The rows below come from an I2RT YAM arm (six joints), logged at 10 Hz.
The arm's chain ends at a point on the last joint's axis. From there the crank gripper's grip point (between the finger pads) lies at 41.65 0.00 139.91 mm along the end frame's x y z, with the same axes.
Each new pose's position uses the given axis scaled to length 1; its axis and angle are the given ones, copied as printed.
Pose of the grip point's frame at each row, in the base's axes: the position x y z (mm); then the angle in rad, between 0 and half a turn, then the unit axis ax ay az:
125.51, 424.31, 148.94, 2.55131, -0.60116, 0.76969, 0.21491
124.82, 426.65, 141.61, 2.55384, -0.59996, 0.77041, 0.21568
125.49, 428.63, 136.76, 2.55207, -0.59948, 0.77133, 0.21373
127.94, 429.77, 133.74, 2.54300, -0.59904, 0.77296, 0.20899
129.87, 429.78, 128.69, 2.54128, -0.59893, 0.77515, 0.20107
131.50, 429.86, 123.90, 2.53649, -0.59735, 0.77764, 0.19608
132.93, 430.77, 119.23, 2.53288, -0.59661, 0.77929, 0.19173
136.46, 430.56, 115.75, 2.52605, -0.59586, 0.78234, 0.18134
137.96, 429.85, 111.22, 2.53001, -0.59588, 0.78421, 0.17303
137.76, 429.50, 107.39, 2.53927, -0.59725, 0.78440, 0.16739
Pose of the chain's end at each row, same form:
105.71, 365.43, 281.04, 2.55131, -0.60116, 0.76969, 0.21491
105.42, 367.80, 273.78, 2.55384, -0.59996, 0.77041, 0.21568
105.53, 370.08, 268.98, 2.55207, -0.59948, 0.77133, 0.21373
106.10, 371.58, 265.83, 2.54300, -0.59904, 0.77296, 0.20899
106.46, 373.20, 261.21, 2.54128, -0.59893, 0.77515, 0.20107
106.64, 374.05, 256.48, 2.53649, -0.59735, 0.77764, 0.19608
106.90, 375.67, 251.88, 2.53288, -0.59661, 0.77929, 0.19173
107.86, 377.28, 248.61, 2.52605, -0.59586, 0.78234, 0.18134
108.40, 378.71, 244.72, 2.53001, -0.59588, 0.78421, 0.17303
108.32, 380.29, 241.63, 2.53927, -0.59725, 0.78440, 0.16739

